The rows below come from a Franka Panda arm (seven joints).
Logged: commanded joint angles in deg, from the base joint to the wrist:
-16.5, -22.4, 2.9, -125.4, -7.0, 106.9, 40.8
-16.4, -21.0, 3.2, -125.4, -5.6, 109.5, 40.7
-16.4, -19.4, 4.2, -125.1, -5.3, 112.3, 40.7
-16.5, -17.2, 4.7, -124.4, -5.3, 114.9, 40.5
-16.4, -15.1, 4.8, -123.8, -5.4, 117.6, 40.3
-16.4, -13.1, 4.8, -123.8, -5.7, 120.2, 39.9
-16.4, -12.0, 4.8, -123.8, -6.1, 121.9, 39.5
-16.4, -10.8, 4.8, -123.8, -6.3, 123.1, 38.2
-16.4, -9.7, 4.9, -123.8, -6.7, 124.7, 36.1
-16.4, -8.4, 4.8, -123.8, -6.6, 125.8, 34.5
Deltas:
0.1, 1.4, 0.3, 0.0, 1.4, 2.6, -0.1
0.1, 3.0, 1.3, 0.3, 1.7, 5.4, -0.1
0.0, 5.2, 1.8, 1.0, 1.7, 8.0, -0.3
0.1, 7.3, 1.9, 1.6, 1.6, 10.7, -0.5
0.1, 9.3, 1.9, 1.6, 1.3, 13.3, -0.9
0.1, 10.4, 1.9, 1.6, 0.9, 15.0, -1.3
0.1, 11.6, 1.9, 1.6, 0.7, 16.2, -2.6
0.1, 12.7, 2.0, 1.6, 0.3, 17.8, -4.7
0.1, 14.0, 1.9, 1.6, 0.4, 18.9, -6.3

